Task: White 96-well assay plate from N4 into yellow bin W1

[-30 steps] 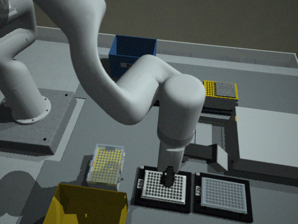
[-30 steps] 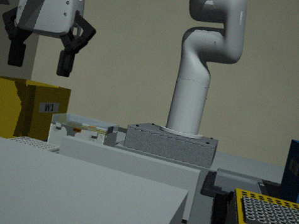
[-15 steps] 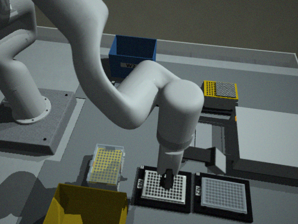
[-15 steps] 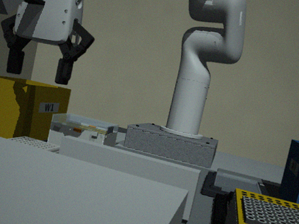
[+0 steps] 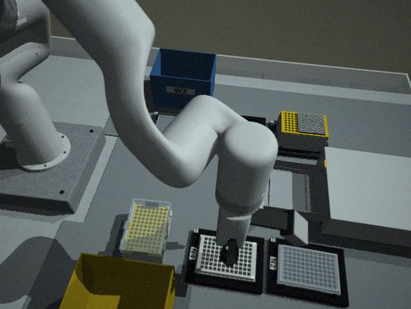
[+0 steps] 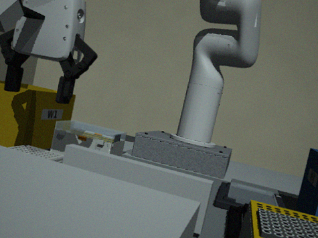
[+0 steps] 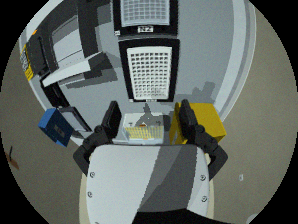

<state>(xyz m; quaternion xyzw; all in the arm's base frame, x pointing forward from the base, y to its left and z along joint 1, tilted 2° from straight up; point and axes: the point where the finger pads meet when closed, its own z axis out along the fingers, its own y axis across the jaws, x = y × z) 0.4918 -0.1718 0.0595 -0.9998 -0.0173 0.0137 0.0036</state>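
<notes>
Now: hand 110 mm above the white 96-well plate. From my hand the other things lie so: black nest: 120 mm below; then drawer: 160 mm ahead, 200 mm to the left, 100 mm below; then yellow bin W1: 180 mm behind, 140 mm to the right, 90 mm below.
</notes>
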